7 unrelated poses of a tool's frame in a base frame.
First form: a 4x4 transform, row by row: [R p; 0 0 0 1], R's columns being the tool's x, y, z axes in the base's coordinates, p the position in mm. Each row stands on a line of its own.
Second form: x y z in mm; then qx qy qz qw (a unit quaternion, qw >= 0). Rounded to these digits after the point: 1 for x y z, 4 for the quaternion.
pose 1, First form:
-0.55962 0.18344 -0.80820 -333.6
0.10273 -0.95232 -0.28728 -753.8
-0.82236 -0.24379 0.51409 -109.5
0 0 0 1
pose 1, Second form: -333.6 -753.8 -109.5 0.4687 0.1526 -0.8698 0.0232
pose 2, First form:
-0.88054 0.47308 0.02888 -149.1
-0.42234 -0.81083 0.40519 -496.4
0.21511 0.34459 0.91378 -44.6
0 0 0 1
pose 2, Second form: -149.1 -496.4 -44.6 -0.0643 -0.1974 -0.9494 0.2358
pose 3, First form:
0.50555 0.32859 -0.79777 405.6
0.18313 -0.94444 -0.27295 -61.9
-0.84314 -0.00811 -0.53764 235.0
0 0 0 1
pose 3, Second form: 405.6 -61.9 235.0 0.8642 0.1480 -0.4747 0.0766
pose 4, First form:
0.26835 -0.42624 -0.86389 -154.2
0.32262 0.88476 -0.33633 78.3
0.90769 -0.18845 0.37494 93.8
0 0 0 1
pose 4, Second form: -154.2 78.3 93.8 0.0465 -0.5571 0.2355 0.7950
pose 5, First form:
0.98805 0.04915 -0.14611 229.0
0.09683 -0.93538 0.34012 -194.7
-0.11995 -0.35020 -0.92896 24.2
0 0 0 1
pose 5, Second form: 229.0 -194.7 24.2 -0.9814 -0.0372 0.0678 0.1759
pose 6, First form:
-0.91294 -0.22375 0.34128 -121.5
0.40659 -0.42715 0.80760 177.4
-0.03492 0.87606 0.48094 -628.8
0 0 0 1
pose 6, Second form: -121.5 177.4 -628.8 0.0912 0.5012 0.8398 0.1876
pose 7, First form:
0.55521 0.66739 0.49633 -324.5
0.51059 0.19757 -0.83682 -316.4
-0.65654 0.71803 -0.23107 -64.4
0 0 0 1
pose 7, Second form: -324.5 -316.4 -64.4 0.6302 0.4673 -0.0636 0.6168
